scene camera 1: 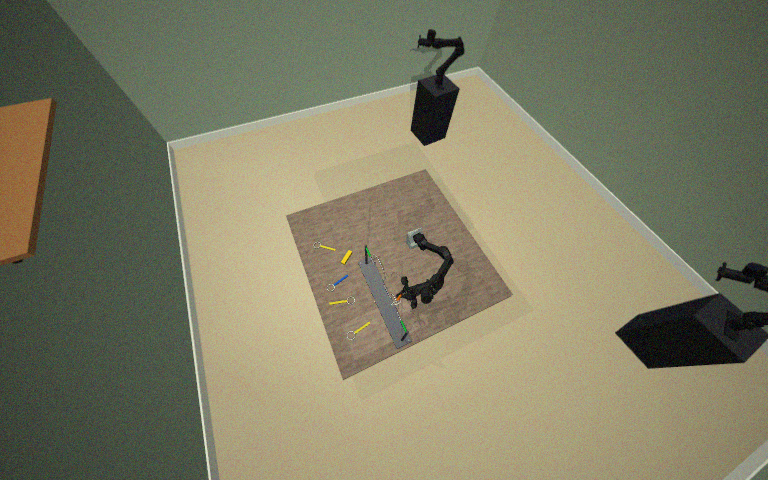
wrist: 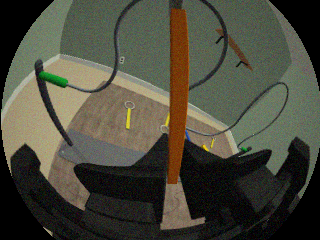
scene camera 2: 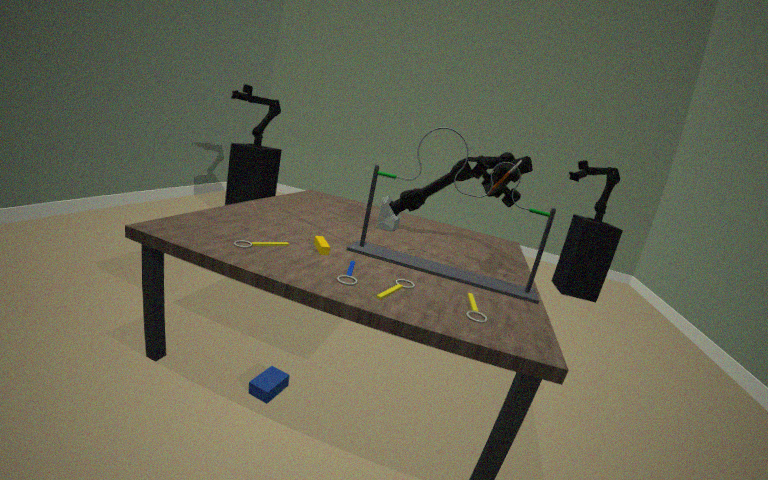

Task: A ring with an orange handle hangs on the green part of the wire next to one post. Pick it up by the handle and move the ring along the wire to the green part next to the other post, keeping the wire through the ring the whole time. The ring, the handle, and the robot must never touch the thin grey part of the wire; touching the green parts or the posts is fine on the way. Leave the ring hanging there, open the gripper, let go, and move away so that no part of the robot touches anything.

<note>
I see my gripper (scene camera 2: 488, 194) and a blue block (scene camera 2: 267, 385).
My gripper also shows in the wrist view (wrist: 169, 137).
</note>
